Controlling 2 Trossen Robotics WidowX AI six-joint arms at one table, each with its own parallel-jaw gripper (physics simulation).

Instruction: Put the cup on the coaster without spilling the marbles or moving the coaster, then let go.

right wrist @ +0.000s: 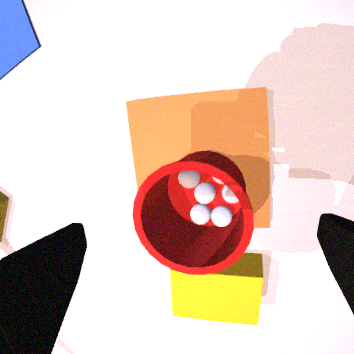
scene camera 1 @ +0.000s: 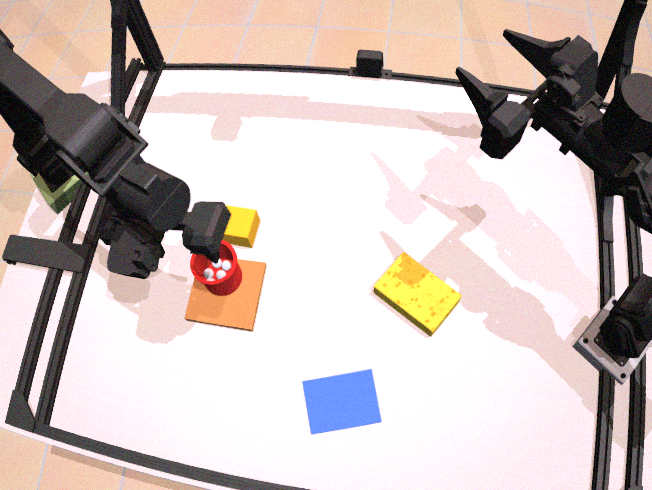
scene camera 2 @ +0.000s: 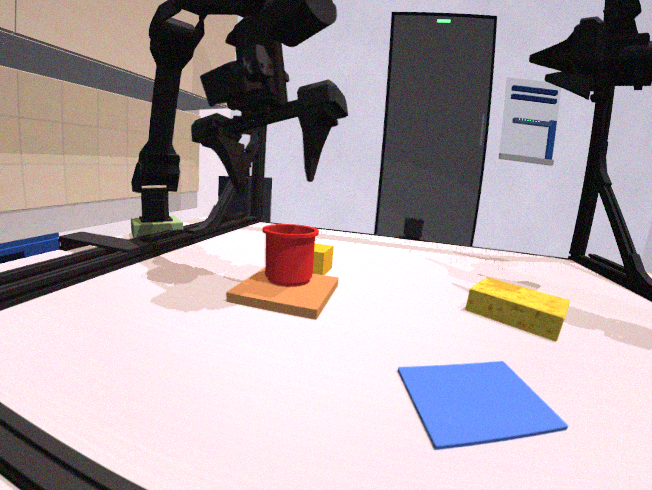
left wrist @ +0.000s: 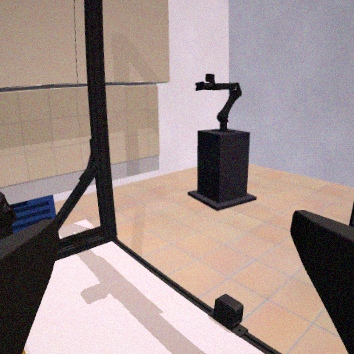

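Pixels of known places: left gripper, fingertip midpoint: (scene camera 1: 481, 49) (scene camera 2: 537, 68) (left wrist: 176, 227); right gripper, fingertip midpoint: (right wrist: 202, 230) (scene camera 1: 189, 258) (scene camera 2: 273, 188); left arm's base, origin of the base link: (scene camera 1: 618, 338); right arm's base, origin of the base link: (scene camera 1: 58, 172) (scene camera 2: 155, 219).
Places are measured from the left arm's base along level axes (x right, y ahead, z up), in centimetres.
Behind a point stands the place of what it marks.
A red cup (scene camera 1: 227, 283) {z 2.7, x -34.9, y 47.6 cm} (scene camera 2: 289, 258) {z 2.0, x -36.1, y 48.1 cm} (right wrist: 170, 230) {z 1.9, x -31.5, y 50.1 cm} stands upright on the orange square coaster (scene camera 1: 226, 310) {z -1.7, x -37.5, y 46.4 cm} (scene camera 2: 316, 295) {z -1.6, x -34.5, y 44.5 cm} (right wrist: 160, 120) {z -1.6, x -36.9, y 44.8 cm}, toward its edge nearest the yellow block. Several white marbles (scene camera 1: 220, 274) {z 0.6, x -34.6, y 50.5 cm} (right wrist: 204, 193) {z 0.6, x -34.7, y 50.7 cm} lie inside the cup. My right gripper (scene camera 1: 181, 267) {z 10.0, x -37.0, y 50.8 cm} (scene camera 2: 275, 185) {z 10.0, x -37.0, y 50.8 cm} (right wrist: 202, 230) {z 10.0, x -37.0, y 50.8 cm} is open and empty. It hangs above the cup, with its fingertips clear of the rim in scene camera 2. My left gripper (scene camera 1: 481, 51) {z 32.6, x 0.1, y 35.0 cm} (scene camera 2: 538, 67) {z 32.6, x 0.1, y 35.0 cm} (left wrist: 176, 227) {z 32.6, x 0.1, y 35.0 cm} is open and empty, raised far from the cup at the right of both scene views.
A yellow block (scene camera 1: 241, 226) {z 0.8, x -27.2, y 54.1 cm} (scene camera 2: 323, 258) {z 0.0, x -27.8, y 52.0 cm} (right wrist: 217, 297) {z 0.8, x -28.0, y 56.4 cm} stands close behind the cup and coaster. A spotted yellow sponge (scene camera 1: 416, 295) {z 0.1, x -16.6, y 27.8 cm} (scene camera 2: 516, 308) {z -0.6, x -19.4, y 27.5 cm} lies to the right. A flat blue square (scene camera 1: 341, 401) {z -2.4, x -34.6, y 24.8 cm} (scene camera 2: 479, 405) {z -2.5, x -35.6, y 24.1 cm} (right wrist: 15, 37) {z -2.5, x -36.1, y 27.7 cm} lies nearer the front. Dark frame rails edge the table.
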